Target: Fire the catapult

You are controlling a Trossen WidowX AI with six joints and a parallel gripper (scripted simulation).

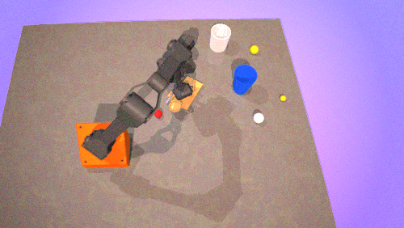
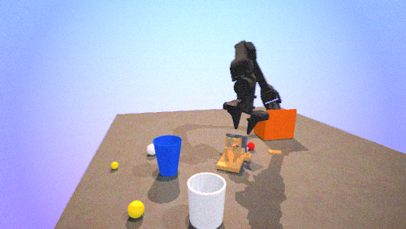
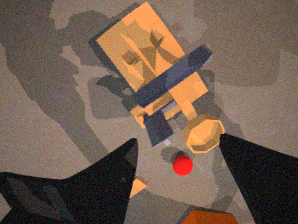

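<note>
The red ball is 9 cm below my gripper tip, 8 cm behind it and 6 cm to the right of it. From my gripper tip the other things lie so: orange peg (16 cm behind, 11 cm below); blue cup (29 cm ahead, 8 cm below, 5 cm to the left); white ball (34 cm ahead, 11 cm to the right, 9 cm below).
</note>
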